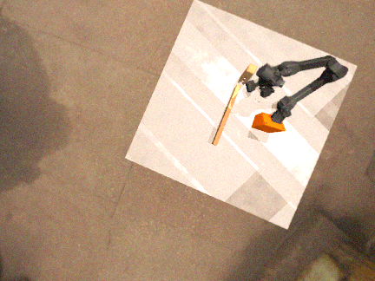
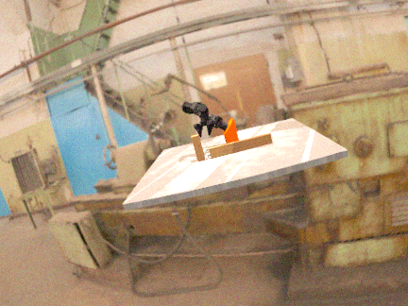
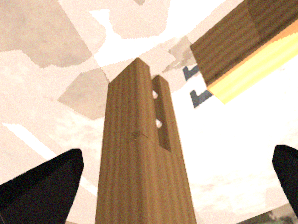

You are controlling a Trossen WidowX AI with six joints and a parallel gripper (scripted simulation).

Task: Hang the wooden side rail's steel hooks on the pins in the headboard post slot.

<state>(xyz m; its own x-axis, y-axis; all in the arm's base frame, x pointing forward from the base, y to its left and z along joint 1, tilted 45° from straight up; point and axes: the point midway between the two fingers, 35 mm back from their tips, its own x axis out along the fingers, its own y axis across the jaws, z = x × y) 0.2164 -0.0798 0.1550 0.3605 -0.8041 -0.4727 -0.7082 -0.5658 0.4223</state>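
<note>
The headboard post lies 60 mm to the right of my gripper tip, 60 mm below it and 40 mm ahead of it.
</note>
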